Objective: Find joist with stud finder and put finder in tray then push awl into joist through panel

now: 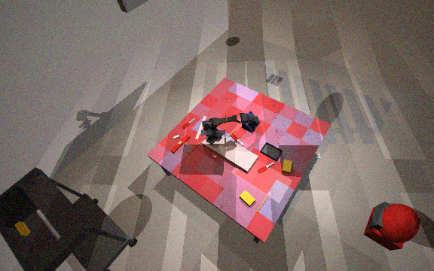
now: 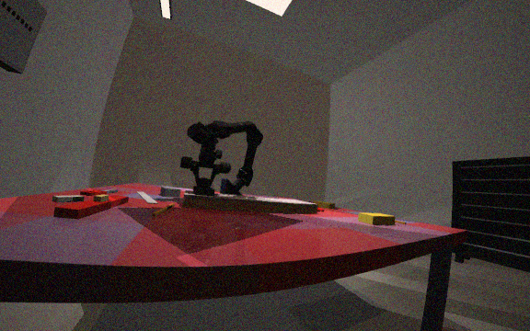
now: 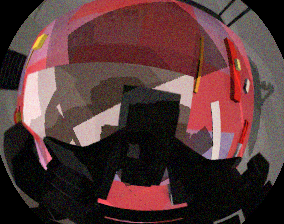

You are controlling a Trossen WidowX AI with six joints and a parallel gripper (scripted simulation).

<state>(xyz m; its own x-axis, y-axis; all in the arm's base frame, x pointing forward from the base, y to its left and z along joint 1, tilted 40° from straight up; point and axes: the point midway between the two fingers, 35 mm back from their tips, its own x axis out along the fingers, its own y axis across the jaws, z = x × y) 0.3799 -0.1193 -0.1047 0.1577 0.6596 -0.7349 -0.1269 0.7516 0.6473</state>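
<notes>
Now: gripper tip 28 cm past the black tray, 49 cm to the right of it and 5 cm above it. Round my gripper tip: stud finder: 2 cm behind, 2 cm above; white ruler: 4 cm behind, 22 cm to the right, 6 cm below; grey block: 16 cm behind, 15 cm to the right, 5 cm below.
</notes>
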